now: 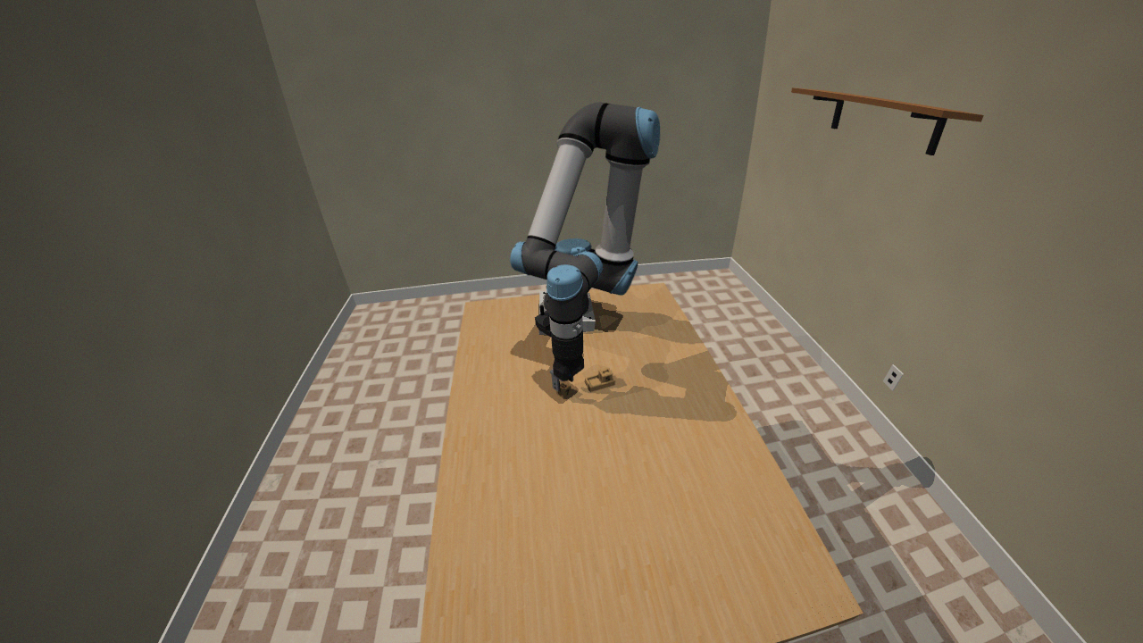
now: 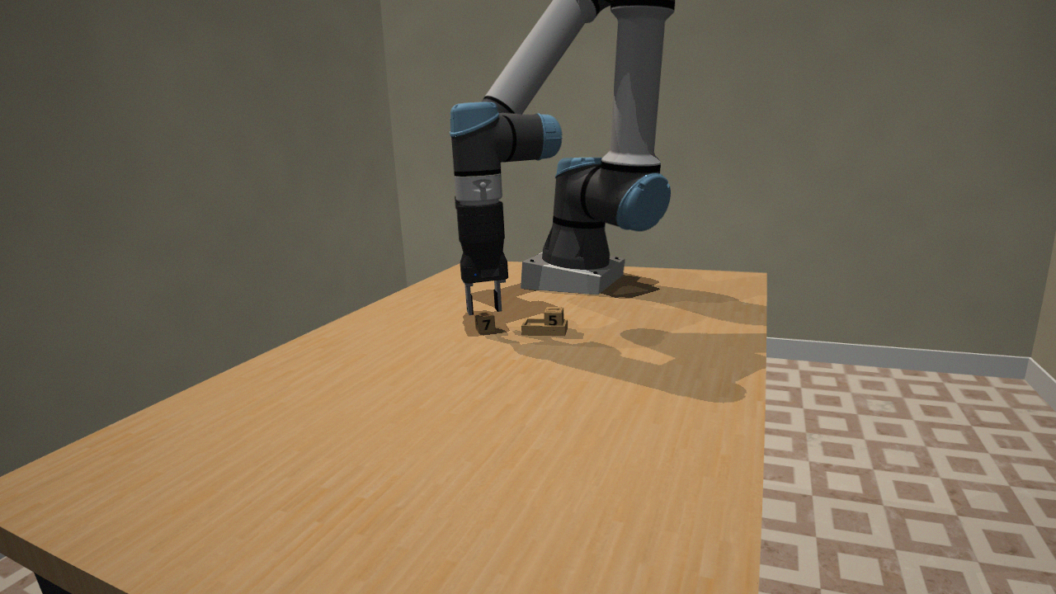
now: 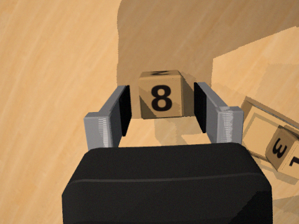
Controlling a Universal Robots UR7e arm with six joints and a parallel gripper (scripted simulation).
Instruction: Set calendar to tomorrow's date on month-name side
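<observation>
Right now the wooden digit cube is 5 cm behind my hand, 11 cm to the left of it and 3 cm below it. The rest, counted from my hand: wooden tray: 4 cm behind, 10 cm to the left, 4 cm below.
</observation>
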